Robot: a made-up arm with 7 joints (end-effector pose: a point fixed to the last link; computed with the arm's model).
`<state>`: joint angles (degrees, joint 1 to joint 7).
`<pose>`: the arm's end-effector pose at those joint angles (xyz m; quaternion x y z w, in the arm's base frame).
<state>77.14 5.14 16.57 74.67 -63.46 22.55 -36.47</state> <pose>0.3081 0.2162 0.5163 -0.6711 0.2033 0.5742 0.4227</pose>
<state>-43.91 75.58 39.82 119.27 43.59 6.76 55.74</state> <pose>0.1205 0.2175 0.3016 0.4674 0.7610 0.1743 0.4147</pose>
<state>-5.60 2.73 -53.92 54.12 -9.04 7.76 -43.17</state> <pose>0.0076 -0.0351 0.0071 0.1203 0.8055 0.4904 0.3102</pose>
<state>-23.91 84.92 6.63 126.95 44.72 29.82 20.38</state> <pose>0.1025 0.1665 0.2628 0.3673 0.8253 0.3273 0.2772</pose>
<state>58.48 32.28 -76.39 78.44 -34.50 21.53 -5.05</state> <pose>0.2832 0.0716 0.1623 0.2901 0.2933 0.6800 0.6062</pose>
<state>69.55 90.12 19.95 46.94 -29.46 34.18 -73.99</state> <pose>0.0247 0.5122 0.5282 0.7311 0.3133 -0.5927 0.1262</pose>
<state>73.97 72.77 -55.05 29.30 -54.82 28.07 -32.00</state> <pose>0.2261 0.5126 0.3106 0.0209 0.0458 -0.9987 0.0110</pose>
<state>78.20 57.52 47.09 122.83 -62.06 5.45 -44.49</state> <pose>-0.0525 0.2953 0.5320 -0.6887 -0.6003 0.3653 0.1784</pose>
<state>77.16 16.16 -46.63 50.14 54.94 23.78 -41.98</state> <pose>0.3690 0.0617 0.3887 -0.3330 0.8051 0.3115 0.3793</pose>
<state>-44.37 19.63 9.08 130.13 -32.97 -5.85 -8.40</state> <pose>0.0620 0.1505 0.1874 0.0116 0.6176 0.5511 0.5610</pose>
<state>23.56 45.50 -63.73 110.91 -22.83 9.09 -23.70</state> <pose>0.1197 0.0609 0.1371 0.2035 0.4988 0.4251 0.7274</pose>
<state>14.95 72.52 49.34 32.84 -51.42 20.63 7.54</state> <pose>0.0848 0.5572 0.3132 0.3100 -0.4506 -0.8268 0.1319</pose>
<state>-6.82 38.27 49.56 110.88 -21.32 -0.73 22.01</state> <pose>0.1449 0.3328 0.3247 -0.0997 0.4643 0.7249 0.4989</pose>
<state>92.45 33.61 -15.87 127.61 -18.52 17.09 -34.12</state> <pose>0.0832 0.0901 0.5362 -0.5125 -0.1262 0.1722 0.8317</pose>
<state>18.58 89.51 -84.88 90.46 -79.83 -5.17 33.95</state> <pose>0.0368 0.3795 0.1027 0.9117 -0.0076 0.4102 0.0224</pose>
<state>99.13 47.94 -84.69 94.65 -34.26 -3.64 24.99</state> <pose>0.3149 0.1229 0.3656 0.4287 0.0385 0.6855 0.5872</pose>
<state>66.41 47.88 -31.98 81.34 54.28 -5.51 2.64</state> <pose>0.2902 0.1752 0.4201 -0.1409 0.6344 0.1084 0.7523</pose>
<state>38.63 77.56 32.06 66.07 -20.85 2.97 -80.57</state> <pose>0.1226 0.4521 0.4965 -0.6974 -0.3333 0.5555 0.3065</pose>
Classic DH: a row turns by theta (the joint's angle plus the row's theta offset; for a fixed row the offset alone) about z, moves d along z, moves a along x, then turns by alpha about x. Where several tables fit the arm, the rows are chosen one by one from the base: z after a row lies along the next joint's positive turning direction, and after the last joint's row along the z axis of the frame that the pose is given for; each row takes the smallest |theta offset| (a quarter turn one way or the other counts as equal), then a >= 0, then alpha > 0; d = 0 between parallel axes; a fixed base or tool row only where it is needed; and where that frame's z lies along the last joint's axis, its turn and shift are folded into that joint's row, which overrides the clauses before.
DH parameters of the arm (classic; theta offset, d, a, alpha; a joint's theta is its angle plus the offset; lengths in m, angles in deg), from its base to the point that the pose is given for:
base (fixed): 0 0.3673 -0.0232 90
joint 1: -90 -0.1545 0.0182 -90
joint 2: -90 -0.0246 0.0038 90
joint 3: 90 -0.1906 0.017 90
joint 4: 0 0.0135 0.0075 -90
joint 5: 0 -0.2367 -0.0013 -90
joint 6: -90 -0.0313 0.0116 90
joint 7: 49.1 -0.0056 -0.0161 -60.91
tool (fixed): -77.15 0.001 0 0

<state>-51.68 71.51 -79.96 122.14 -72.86 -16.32 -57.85</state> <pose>-0.2376 0.1547 0.2113 0.3072 0.6850 0.0062 0.6605</pose>
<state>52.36 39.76 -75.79 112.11 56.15 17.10 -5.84</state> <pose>0.1408 0.0182 0.2369 0.3237 0.8330 0.0775 0.4419</pose>
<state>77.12 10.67 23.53 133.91 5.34 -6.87 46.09</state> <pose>0.0514 0.1670 0.5083 -0.1182 -0.0780 0.2412 0.9601</pose>
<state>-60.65 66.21 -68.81 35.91 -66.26 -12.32 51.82</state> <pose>-0.2837 0.4616 0.2354 -0.8810 0.0531 0.2311 0.4094</pose>
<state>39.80 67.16 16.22 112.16 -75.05 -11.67 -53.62</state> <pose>0.1623 0.2791 0.4872 -0.2037 -0.5301 0.5869 0.5771</pose>
